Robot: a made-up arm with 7 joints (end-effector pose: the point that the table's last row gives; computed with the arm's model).
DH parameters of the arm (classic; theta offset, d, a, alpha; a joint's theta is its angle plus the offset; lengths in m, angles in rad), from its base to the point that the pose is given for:
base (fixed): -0.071 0 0 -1.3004
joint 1: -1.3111 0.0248 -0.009 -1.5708
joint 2: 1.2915 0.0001 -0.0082 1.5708
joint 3: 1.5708 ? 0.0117 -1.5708
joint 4: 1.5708 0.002 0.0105 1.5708
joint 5: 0 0.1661 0 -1.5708
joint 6: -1.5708 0 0.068 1.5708
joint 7: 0 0 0 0
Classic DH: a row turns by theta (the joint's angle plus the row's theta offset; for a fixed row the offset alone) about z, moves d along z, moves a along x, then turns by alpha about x.
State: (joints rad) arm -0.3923 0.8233 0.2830 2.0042 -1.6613 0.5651 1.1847
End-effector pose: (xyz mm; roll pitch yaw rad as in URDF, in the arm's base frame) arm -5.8 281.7 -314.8 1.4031 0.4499 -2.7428
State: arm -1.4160 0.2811 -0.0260 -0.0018 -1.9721 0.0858 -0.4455
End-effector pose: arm 290.1 -35.3 141.0 -0.2633 -1.3713 -1.7920
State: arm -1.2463 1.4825 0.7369 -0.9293 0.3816 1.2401 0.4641
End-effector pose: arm -10.6 112.6 188.4 -1.2140 -0.6411 2.6372
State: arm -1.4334 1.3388 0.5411 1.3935 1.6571 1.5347 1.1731
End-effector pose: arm 126.3 372.4 57.4 1.0053 -1.1379 3.0996
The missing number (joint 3, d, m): -0.194
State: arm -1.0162 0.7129 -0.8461 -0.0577 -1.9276 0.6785 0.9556
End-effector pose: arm 257.5 -62.8 -111.8 -0.3326 0.9868 -0.5097
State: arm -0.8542 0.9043 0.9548 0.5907 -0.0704 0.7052 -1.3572
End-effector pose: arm 227.3 355.8 -30.7 -0.2538 -0.0563 -0.4178
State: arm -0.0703 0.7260 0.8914 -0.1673 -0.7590 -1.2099 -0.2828
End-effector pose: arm 94.2 249.1 10.3 2.2386 -1.2879 -1.6910
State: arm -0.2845 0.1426 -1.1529 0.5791 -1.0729 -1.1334 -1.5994
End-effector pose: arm 127.7 -82.9 -299.7 0.1840 -0.6874 -2.0249
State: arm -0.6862 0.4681 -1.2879 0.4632 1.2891 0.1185 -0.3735
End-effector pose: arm 205.5 -42.4 -308.5 2.2897 0.9375 -0.5473
